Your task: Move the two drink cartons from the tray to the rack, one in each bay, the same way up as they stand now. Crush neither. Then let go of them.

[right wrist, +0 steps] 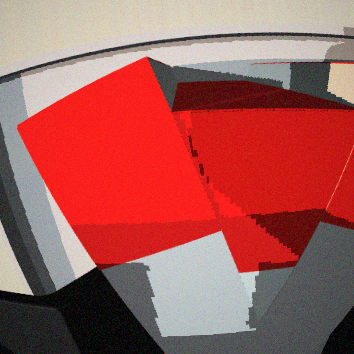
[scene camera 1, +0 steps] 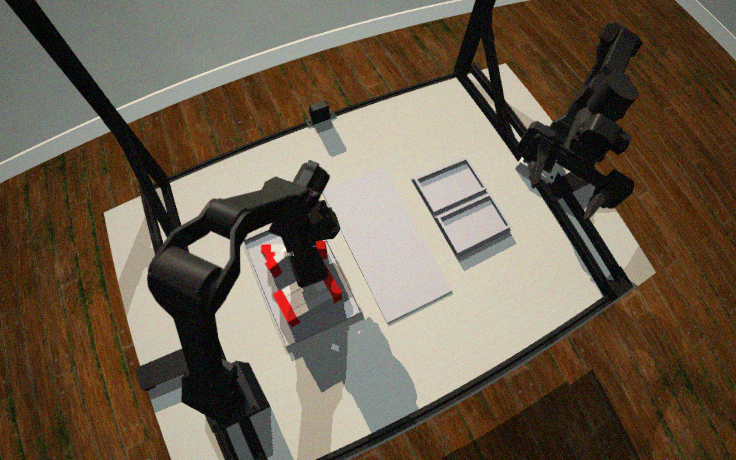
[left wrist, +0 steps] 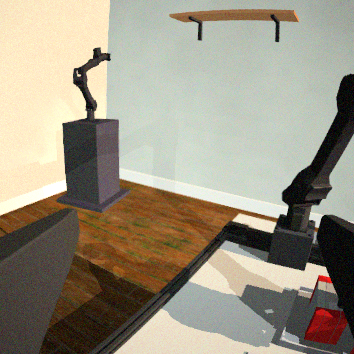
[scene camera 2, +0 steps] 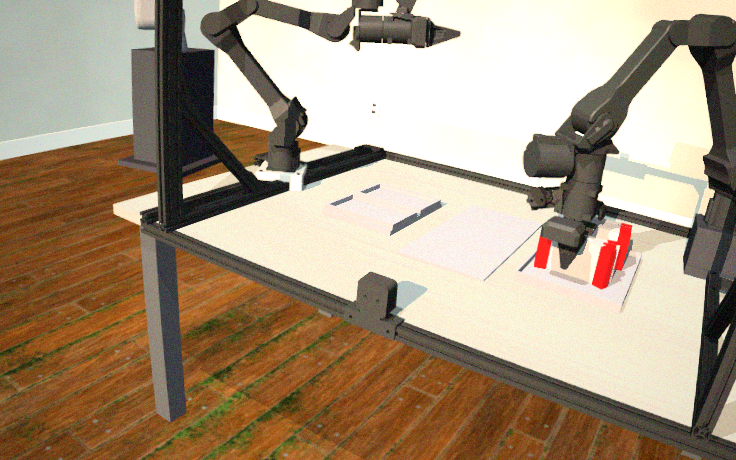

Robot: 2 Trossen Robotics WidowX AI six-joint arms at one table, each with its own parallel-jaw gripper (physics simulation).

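Pixels of known places: left gripper, between the fingertips: (scene camera 1: 560,203) (left wrist: 203,225) (scene camera 2: 457,33); right gripper, between the fingertips: (scene camera 1: 302,254) (scene camera 2: 566,265); left arm's base, origin of its link: (scene camera 2: 282,167); right arm's base, origin of its link: (scene camera 1: 224,396) (left wrist: 295,224) (scene camera 2: 722,226).
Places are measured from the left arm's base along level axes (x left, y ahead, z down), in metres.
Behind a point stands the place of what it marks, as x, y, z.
Note:
Two drink cartons, white with red end bands, lie side by side in the grey tray (scene camera 1: 258,269) {-0.422, 0.620, 0.030} (scene camera 2: 540,277) {-0.395, 0.485, 0.030} at the left of scene camera 1. My right gripper (scene camera 1: 309,277) (scene camera 2: 567,260) {-0.360, 0.539, 0.021} (right wrist: 197,298) is down in the tray, shut on the far carton (scene camera 1: 270,262) {-0.386, 0.602, -0.038} (scene camera 2: 542,252) {-0.359, 0.492, 0.001} (right wrist: 116,147), which looks skewed in the right wrist view. The near carton (scene camera 1: 318,297) (right wrist: 274,158) lies right beside it. The two-bay rack (scene camera 1: 459,203) {-0.129, 0.233, 0.026} (scene camera 2: 412,220) {-0.184, 0.284, 0.030} stands empty right of centre. My left gripper (scene camera 1: 564,189) {-0.002, 0.350, -0.327} (scene camera 2: 449,33) {-0.002, 0.350, -0.327} (left wrist: 203,225) {-0.002, 0.350, -0.327} is open and empty, high above the table's edge, far from both.
A flat white mat (scene camera 1: 389,246) {-0.213, 0.415, 0.032} (scene camera 2: 471,237) {-0.240, 0.392, 0.032} lies between the tray and the rack. A small dark camera block (scene camera 1: 319,110) {-0.540, 0.222, -0.014} (scene camera 2: 375,292) {-0.560, 0.210, -0.005} sits on the table's edge rail. Black frame posts (scene camera 1: 480,41) {-0.292, -0.145, -0.117} (scene camera 2: 167,114) {-0.323, -0.148, -0.169} rise at the corners beside the left arm.

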